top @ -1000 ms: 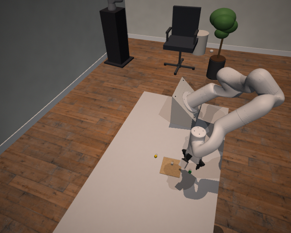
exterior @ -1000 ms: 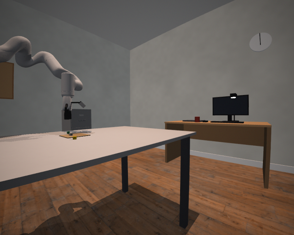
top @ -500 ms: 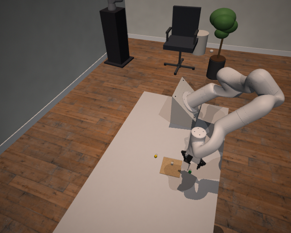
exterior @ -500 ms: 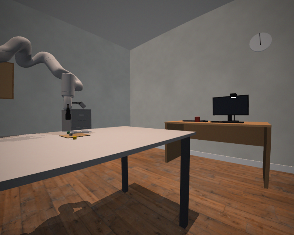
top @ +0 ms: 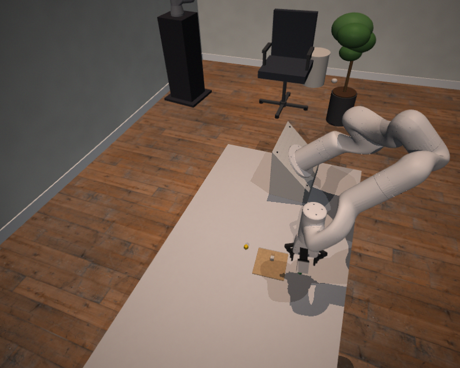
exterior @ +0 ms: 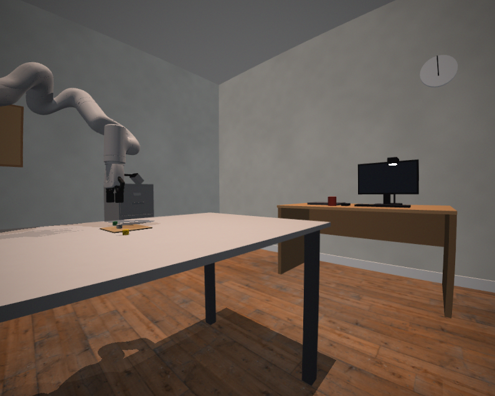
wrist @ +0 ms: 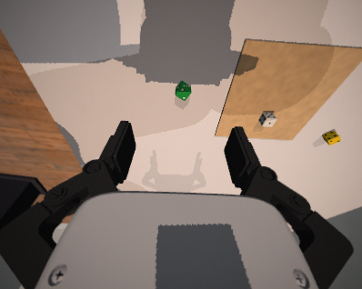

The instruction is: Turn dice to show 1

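The green die is 10 cm below my hand. The rest, counted from my hand: mat 13 cm to the right, 10 cm below, 2 cm ahead; then white die 14 cm to the right, 9 cm below, 1 cm behind; then yellow die 27 cm to the right, 10 cm below, 1 cm behind.
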